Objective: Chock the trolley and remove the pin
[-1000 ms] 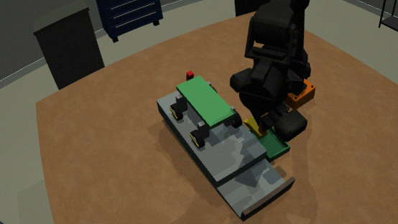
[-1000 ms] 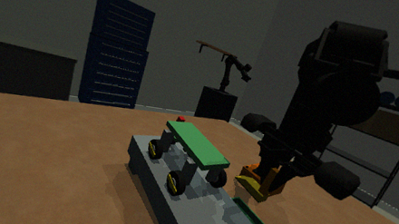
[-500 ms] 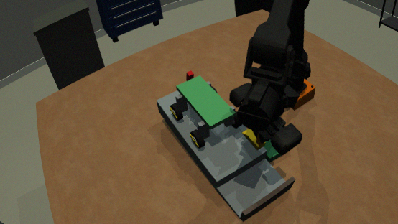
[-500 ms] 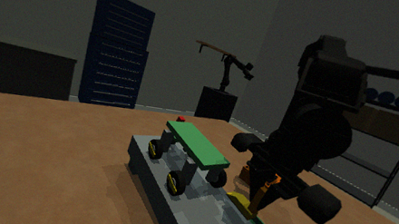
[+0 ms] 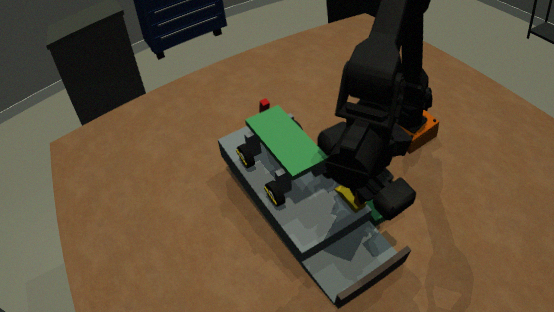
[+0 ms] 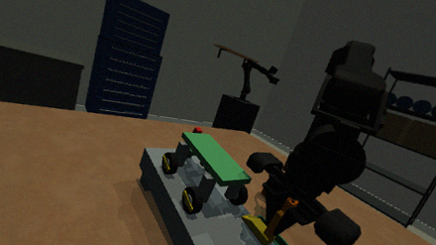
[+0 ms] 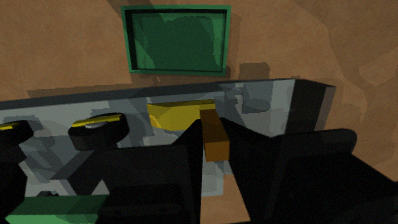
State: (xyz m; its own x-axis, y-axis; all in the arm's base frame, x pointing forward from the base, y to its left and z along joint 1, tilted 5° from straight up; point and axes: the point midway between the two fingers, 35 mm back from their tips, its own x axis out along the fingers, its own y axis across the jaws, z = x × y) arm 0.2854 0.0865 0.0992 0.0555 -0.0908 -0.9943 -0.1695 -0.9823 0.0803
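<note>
My gripper tip is now 260 mm to the left of the red-headed stop pin and 50 mm below it. The rest, counted from my gripper tip: green tray (90 mm below, 70 mm behind, 20 mm to the right); then yellow chock (20 mm to the right); then brown lip (110 mm to the left, 70 mm ahead, 60 mm below).
</note>
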